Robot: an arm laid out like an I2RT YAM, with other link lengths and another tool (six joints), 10 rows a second.
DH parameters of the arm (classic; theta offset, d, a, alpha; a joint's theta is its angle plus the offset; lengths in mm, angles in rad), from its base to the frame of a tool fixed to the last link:
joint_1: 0 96.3 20.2 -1.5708
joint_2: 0 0 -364.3 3.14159
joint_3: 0.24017 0 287.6 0
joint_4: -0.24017 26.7 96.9 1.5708
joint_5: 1.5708 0 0 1.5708
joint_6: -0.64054 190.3 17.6 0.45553
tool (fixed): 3.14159 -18.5 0 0
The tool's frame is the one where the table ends.
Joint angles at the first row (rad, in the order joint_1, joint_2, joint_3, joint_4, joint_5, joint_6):
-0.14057, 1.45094, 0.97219, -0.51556, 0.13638, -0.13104
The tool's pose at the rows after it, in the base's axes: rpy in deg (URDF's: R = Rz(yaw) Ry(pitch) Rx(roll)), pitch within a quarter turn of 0, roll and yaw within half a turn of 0; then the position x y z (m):
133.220 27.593 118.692 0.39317 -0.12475 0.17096
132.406 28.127 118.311 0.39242 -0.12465 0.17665
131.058 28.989 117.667 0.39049 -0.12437 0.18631
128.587 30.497 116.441 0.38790 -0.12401 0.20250
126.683 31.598 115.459 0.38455 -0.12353 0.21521
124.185 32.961 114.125 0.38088 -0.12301 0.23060
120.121 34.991 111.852 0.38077 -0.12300 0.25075
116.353 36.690 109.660 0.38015 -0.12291 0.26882
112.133 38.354 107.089 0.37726 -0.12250 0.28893
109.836 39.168 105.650 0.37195 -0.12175 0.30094
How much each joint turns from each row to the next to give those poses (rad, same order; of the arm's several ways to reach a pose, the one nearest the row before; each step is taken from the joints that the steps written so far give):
0.00000, -0.00191, -0.00002, 0.00076, -0.00001, 0.00001
-0.00001, -0.01411, 0.00003, 0.00151, 0.00001, -0.00001
0.00002, -0.02480, -0.00002, 0.00078, 0.00001, 0.00001
-0.00003, -0.03967, 0.00003, 0.00607, -0.00003, -0.00002
0.00002, -0.03282, -0.00005, 0.00158, 0.00002, 0.00001
0.00000, -0.03814, 0.00004, 0.00569, -0.00001, 0.00000
-0.00001, -0.03888, -0.00038, 0.03015, 0.00001, 0.00000
-0.00001, -0.03321, -0.00003, 0.02787, -0.00002, -0.00039
0.00000, -0.03893, 0.00002, 0.02629, -0.00001, 0.00000
0.00000, -0.03013, -0.00002, 0.00422, 0.00002, 0.00000

